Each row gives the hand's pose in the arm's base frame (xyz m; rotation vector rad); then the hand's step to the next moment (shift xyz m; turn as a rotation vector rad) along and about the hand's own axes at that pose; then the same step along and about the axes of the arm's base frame.
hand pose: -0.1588 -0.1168 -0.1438 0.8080 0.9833 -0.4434
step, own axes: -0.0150 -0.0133 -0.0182 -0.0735 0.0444 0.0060
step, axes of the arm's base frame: -0.0265 0.0053 0.0021 -0.0041 0.0221 0.0831
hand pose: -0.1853 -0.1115 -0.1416 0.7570 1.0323 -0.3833
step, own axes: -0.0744 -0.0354 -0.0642 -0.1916 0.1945 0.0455
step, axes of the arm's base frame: -0.0976 0.0176 0.0327 0.0564 0.0906 0.2554
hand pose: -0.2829 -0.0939 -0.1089 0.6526 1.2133 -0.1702
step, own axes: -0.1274 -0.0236 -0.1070 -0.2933 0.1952 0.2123
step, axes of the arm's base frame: -0.1439 0.0123 0.0859 0.1553 -0.0225 0.3802
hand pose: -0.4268 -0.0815 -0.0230 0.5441 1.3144 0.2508
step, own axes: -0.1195 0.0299 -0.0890 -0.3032 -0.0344 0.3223
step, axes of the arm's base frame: -0.1115 -0.0100 0.1028 0.2292 -0.2482 0.2878
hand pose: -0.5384 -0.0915 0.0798 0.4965 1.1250 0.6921
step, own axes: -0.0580 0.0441 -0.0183 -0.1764 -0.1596 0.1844
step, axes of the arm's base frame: -0.0433 -0.0108 0.0604 0.1651 -0.2411 0.0720
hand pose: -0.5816 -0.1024 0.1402 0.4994 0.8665 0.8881
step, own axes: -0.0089 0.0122 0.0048 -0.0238 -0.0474 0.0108
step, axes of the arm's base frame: -0.0047 -0.0008 0.0151 0.0226 -0.0464 -0.0163
